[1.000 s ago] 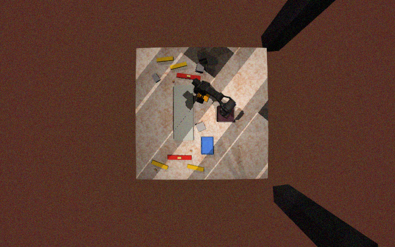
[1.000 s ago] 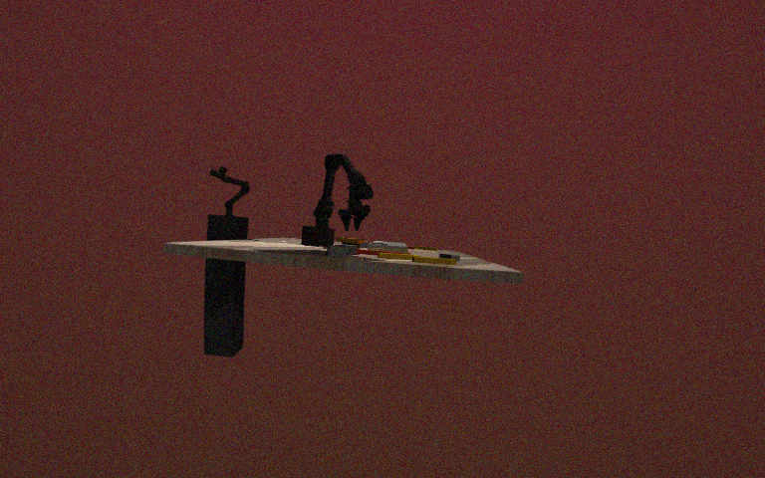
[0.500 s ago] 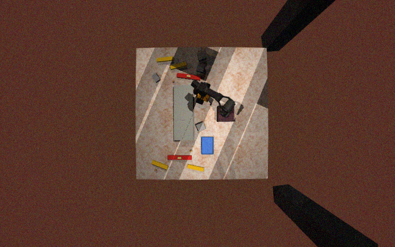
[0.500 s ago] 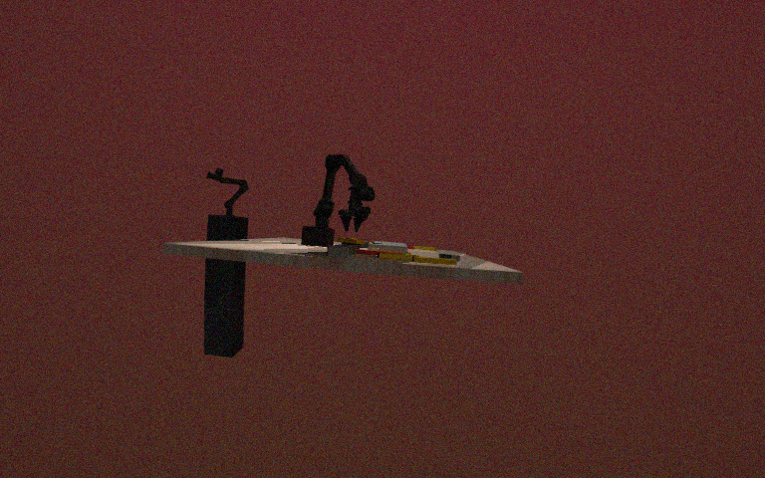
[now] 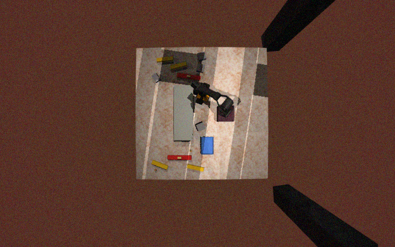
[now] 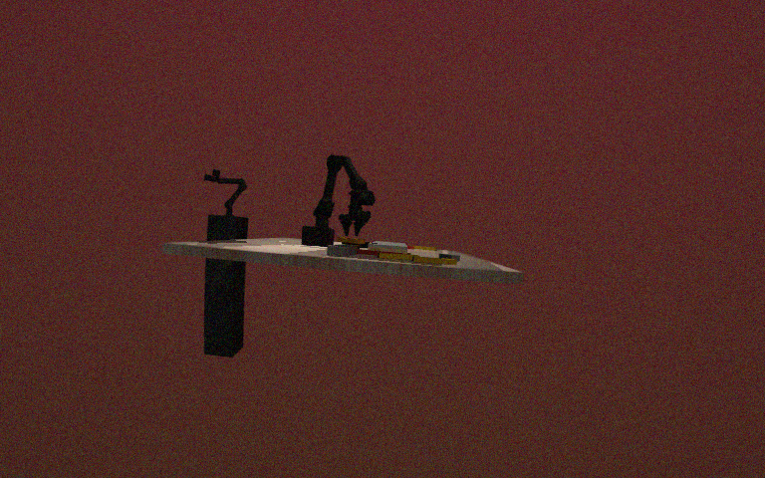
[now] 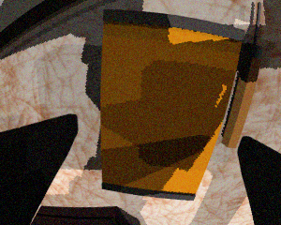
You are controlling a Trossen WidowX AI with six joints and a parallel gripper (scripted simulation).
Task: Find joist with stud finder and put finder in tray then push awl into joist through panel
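My gripper tip is 50 mm above the stud finder, 10 mm to the left of it and 10 mm short of it. The rest, counted from my gripper tip: blue tray 470 mm to the left, 50 mm below, 10 mm ahead; then awl 80 mm to the right, 60 mm below.
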